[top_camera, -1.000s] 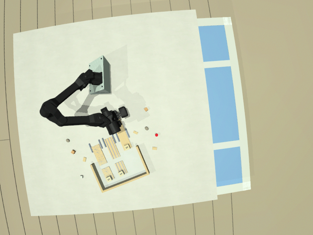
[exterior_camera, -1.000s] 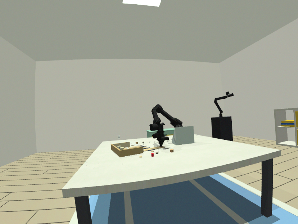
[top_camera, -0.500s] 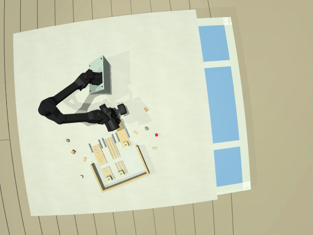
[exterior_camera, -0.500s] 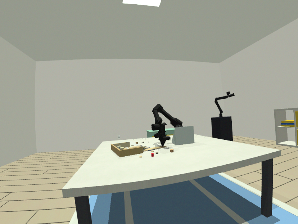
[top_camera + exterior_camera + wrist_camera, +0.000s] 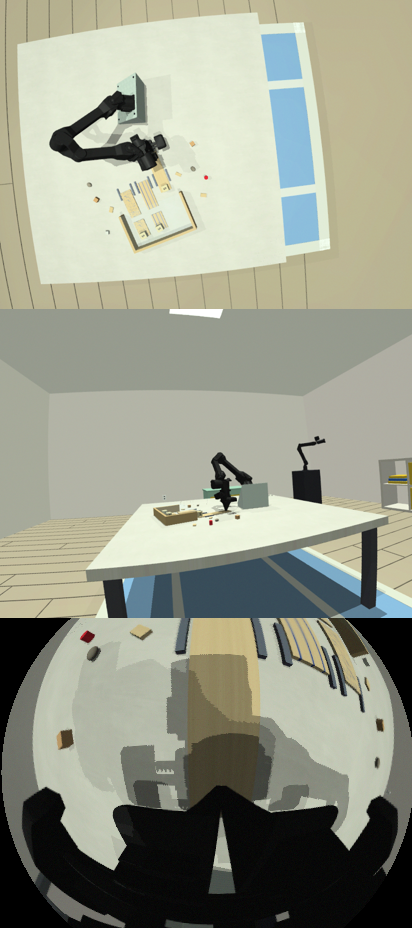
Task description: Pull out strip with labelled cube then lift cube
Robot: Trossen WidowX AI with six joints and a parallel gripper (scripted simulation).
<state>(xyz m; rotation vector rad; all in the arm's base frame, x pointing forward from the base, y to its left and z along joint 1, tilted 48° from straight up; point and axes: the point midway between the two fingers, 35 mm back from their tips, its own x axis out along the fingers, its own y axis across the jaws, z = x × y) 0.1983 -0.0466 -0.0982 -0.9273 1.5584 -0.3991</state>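
The tan strip is 90 mm ahead of my gripper tip and 30 mm to the left of it. Also, from my gripper tip: red cylinder: 150 mm ahead, 270 mm to the left, 10 mm above.
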